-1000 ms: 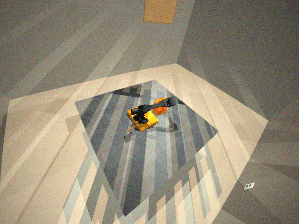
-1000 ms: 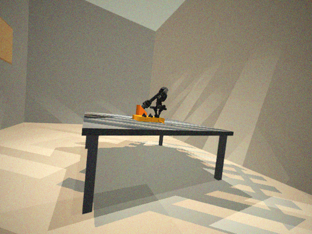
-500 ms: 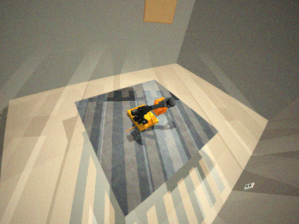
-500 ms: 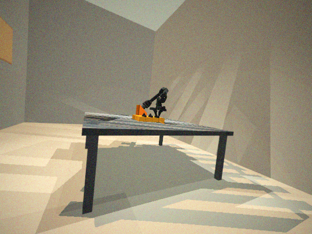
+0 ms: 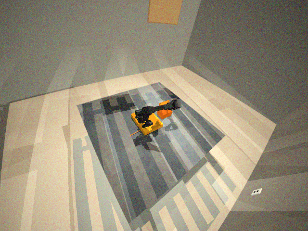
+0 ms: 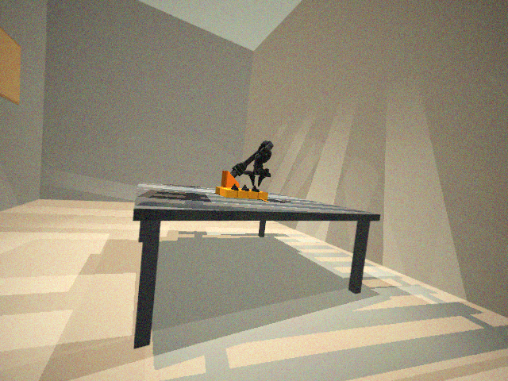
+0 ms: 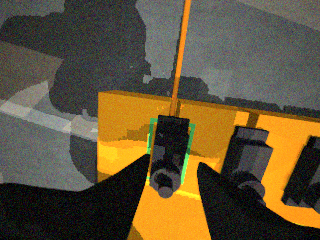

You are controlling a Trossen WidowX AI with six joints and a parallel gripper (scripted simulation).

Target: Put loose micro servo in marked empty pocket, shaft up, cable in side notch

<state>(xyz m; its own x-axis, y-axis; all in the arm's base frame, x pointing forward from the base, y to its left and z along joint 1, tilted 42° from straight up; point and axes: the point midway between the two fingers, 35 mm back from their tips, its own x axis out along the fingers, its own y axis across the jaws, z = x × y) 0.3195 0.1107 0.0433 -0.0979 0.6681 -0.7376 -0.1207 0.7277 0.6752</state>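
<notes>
Right now the yellow deck is 11 cm behind my gripper tip, 9 cm to the right of it and 6 cm below it.
</notes>
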